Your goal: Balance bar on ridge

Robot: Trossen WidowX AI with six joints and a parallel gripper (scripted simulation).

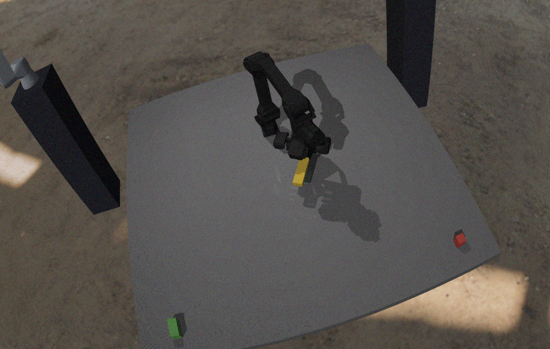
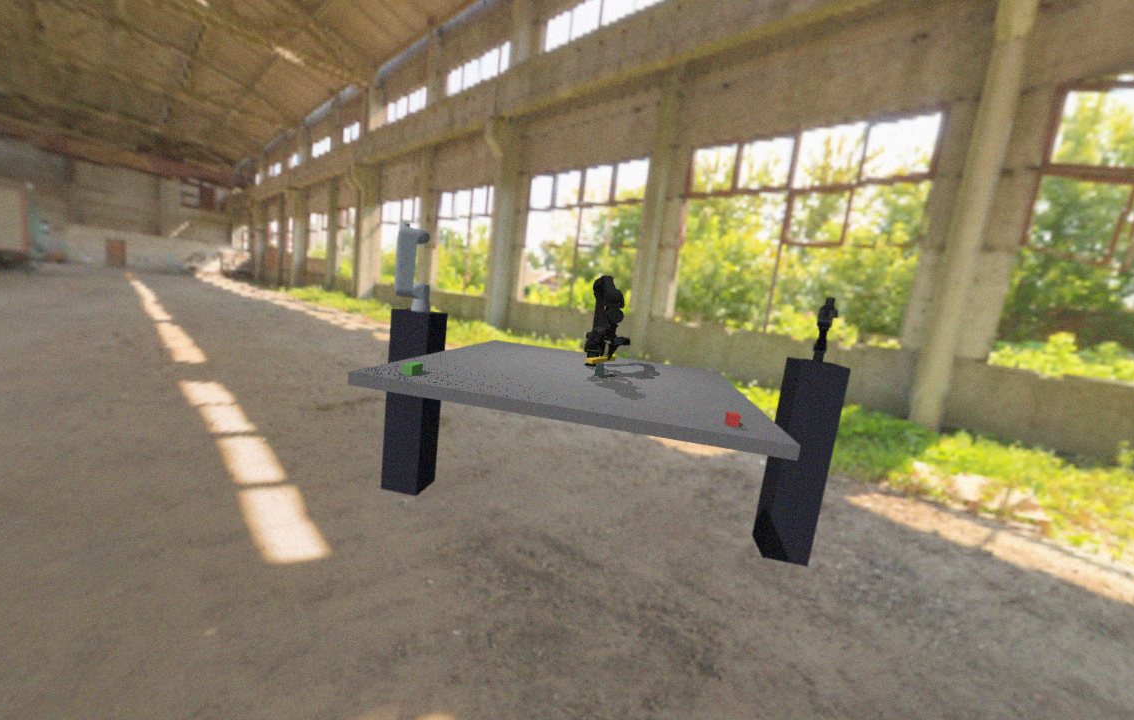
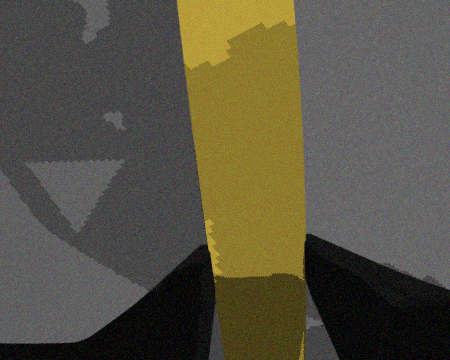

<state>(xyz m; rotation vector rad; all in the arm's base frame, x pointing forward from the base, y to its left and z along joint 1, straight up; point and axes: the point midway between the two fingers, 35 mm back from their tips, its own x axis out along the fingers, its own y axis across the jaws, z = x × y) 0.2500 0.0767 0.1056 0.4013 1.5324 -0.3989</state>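
My gripper tip is now 2 cm short of the yellow bar and 1 cm to the left of it. Round my gripper tip: red block: 49 cm ahead, 42 cm to the left, 5 cm below; then green block: 49 cm ahead, 58 cm to the right, 5 cm below.
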